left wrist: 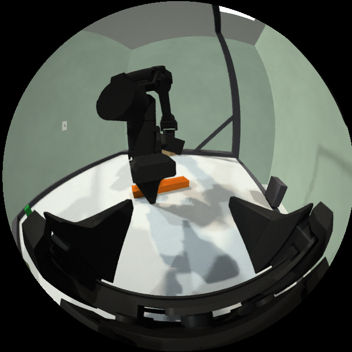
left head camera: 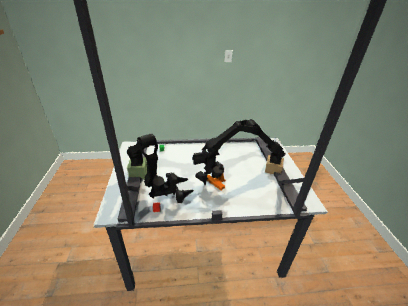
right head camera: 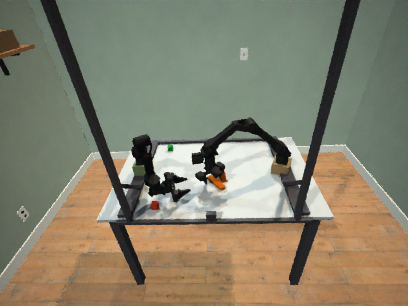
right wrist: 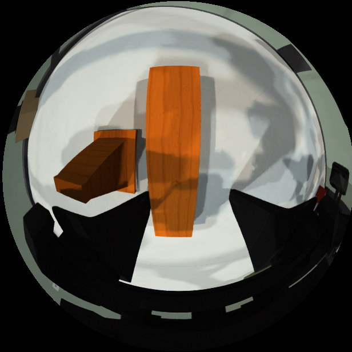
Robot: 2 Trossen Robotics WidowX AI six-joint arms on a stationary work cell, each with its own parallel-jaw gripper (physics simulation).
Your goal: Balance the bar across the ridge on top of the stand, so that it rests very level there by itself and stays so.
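Frame: origin at the left arm's base, x back, y left, z down, level; millimetres.
Seen in the pictures: left gripper, between the fingertips: (left head camera: pixel 190 184) (right head camera: pixel 188 184); right gripper, between the fingertips: (left head camera: pixel 209 181) (right head camera: pixel 210 181); left arm's base, origin of its link: (left head camera: pixel 136 162) (right head camera: pixel 141 162); right arm's base, origin of its link: (left head camera: pixel 275 160) (right head camera: pixel 281 161).
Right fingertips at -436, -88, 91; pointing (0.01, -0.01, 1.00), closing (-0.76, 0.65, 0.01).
Observation:
Offsets run from my right fingertips to a thing's top centre, as dx, dy, dz.
The orange bar @(-33, -16, -16) (left head camera: pixel 217 183) (right head camera: pixel 217 183) (left wrist: pixel 175 186) (right wrist: pixel 174 115) lies flat on the table. The orange stand (right head camera: pixel 224 176) (right wrist: pixel 95 167) is upright beside it, its narrow ridge on top; in the left wrist view the stand does not show. A narrow gap separates their bases. My right gripper (left head camera: pixel 210 175) (right wrist: pixel 191 195) is open and empty, pointing down above the bar; in the right wrist view the near part of the bar appears between the fingers, closer to the finger at the picture's left. My left gripper (left head camera: pixel 189 185) (right head camera: pixel 188 184) (left wrist: pixel 182 203) is wide open and empty, left of the bar and apart from it.
A red cube @(+298, -206, -33) (left head camera: pixel 156 207) (right head camera: pixel 155 205) lies near the front left of the table. A green cube @(+311, +354, -33) (left head camera: pixel 161 148) (right head camera: pixel 170 148) (left wrist: pixel 28 210) is at the back left. A dark block @(-12, -287, -57) (left head camera: pixel 216 215) (right head camera: pixel 211 215) (left wrist: pixel 276 191) sits at the front edge. Frame posts rise at the table's sides.

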